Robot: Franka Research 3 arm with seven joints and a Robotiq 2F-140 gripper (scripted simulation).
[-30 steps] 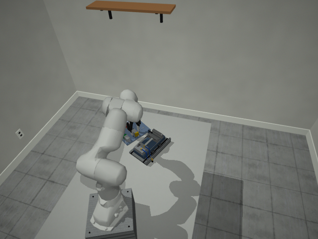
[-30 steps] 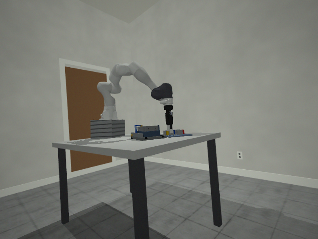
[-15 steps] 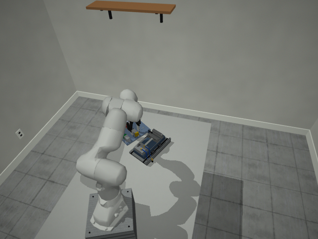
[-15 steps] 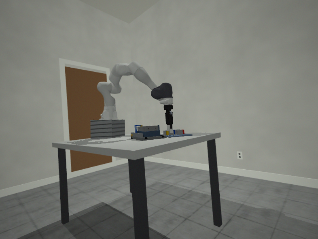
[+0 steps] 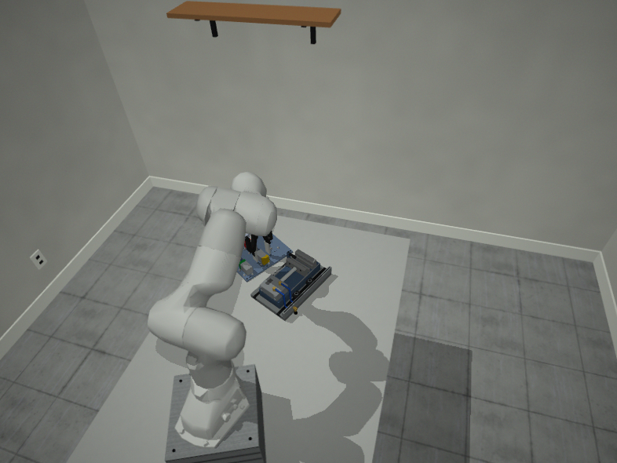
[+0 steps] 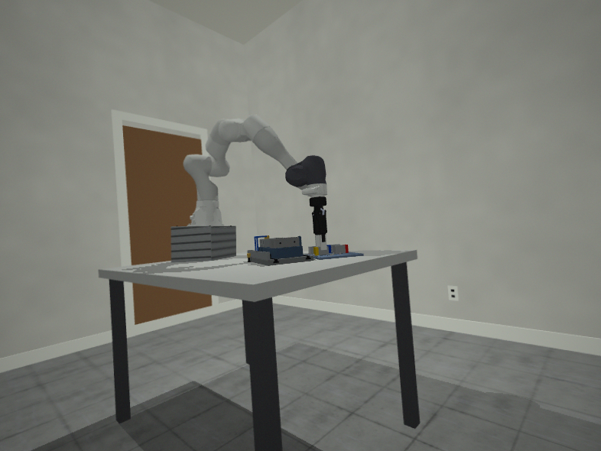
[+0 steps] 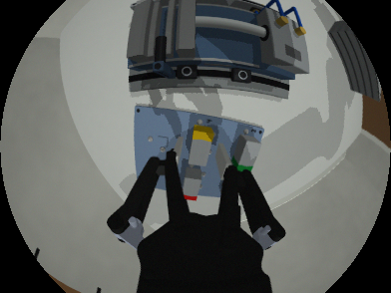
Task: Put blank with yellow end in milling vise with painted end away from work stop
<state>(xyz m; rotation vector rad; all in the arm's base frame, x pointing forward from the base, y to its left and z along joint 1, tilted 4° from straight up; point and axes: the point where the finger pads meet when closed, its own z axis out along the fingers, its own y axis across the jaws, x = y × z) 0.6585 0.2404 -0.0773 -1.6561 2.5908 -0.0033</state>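
The yellow-ended blank is 3 cm below my hand. From my hand the other things lie so: red-ended blank: 8 cm to the left, 4 cm ahead, 3 cm below; green-ended blank: 8 cm behind, 4 cm to the left, 3 cm below; blue infeed plate: 6 cm below, 4 cm to the left, 2 cm ahead.
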